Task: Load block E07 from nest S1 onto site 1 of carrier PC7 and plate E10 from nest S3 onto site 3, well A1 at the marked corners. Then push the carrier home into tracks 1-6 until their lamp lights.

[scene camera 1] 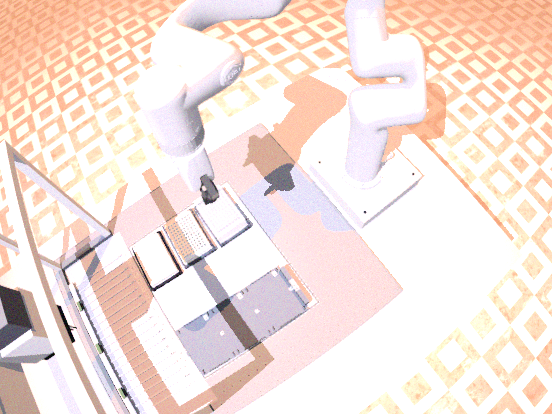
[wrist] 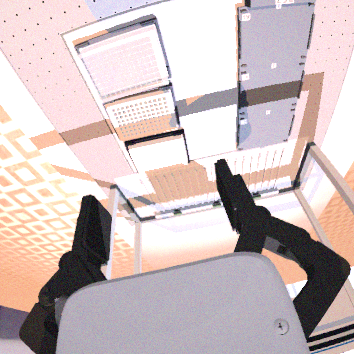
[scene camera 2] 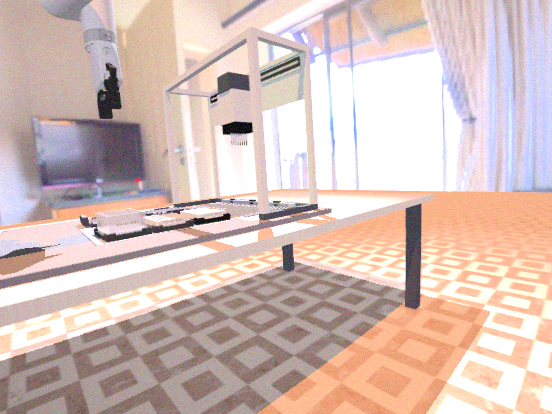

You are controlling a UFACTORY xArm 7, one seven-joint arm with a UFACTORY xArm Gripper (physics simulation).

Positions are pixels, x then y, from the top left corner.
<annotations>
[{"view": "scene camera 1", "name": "my gripper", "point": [199,182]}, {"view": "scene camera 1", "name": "grey carrier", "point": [273,300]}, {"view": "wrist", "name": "my gripper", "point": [157,189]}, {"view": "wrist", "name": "grey carrier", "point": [272,49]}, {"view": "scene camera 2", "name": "my gripper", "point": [110,113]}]
</annotations>
